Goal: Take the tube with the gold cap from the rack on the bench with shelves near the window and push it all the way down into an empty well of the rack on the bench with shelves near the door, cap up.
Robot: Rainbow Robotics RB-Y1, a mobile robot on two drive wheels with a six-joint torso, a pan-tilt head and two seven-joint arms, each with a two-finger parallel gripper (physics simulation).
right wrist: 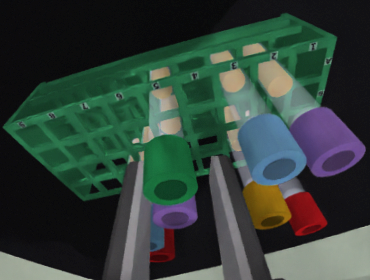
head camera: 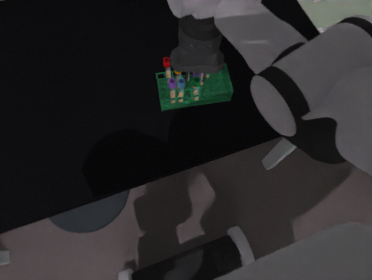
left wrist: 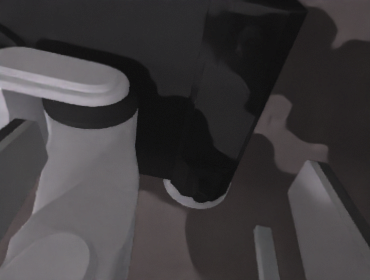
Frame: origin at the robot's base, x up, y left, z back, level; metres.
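Seen in the pictures: left gripper, fingertip midpoint: (left wrist: 172,158); right gripper, fingertip midpoint: (right wrist: 179,170) (head camera: 194,78); robot's base, origin of the base link: (head camera: 186,268).
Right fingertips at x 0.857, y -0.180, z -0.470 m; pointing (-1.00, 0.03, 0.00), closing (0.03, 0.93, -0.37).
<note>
Pixels of each thing's middle, then the offset from my right fingertips to it.
- green rack, body centre: (right wrist: 173,116) (head camera: 193,87) dx -0.066, dy -0.006, dz -0.014 m
- gold-capped tube, body centre: (right wrist: 241,143) (head camera: 178,79) dx -0.031, dy +0.034, dz -0.032 m
A green rack (head camera: 220,96) (right wrist: 167,57) holds several capped tubes upright on a black bench top. The gold-capped tube (head camera: 178,72) (right wrist: 266,204) stands in it, behind the blue-capped tube and near a red cap; in the head view it is mostly hidden. My right gripper (head camera: 195,77) (right wrist: 179,170) is partly open and empty, low at the rack beyond the green-capped tube, to the left of the gold cap in the right wrist view. My left gripper (left wrist: 172,158) is wide open and empty, off the bench above the floor. The other rack does not show.
Near the right fingers stand a green cap (head camera: 196,81) (right wrist: 170,170), a blue cap (head camera: 181,83) (right wrist: 271,149) and purple caps, one (head camera: 172,83) (right wrist: 327,141) at the rack's end. Red caps (head camera: 167,62) (right wrist: 307,213) stand farther back. The bench edge crosses the head view diagonally.
</note>
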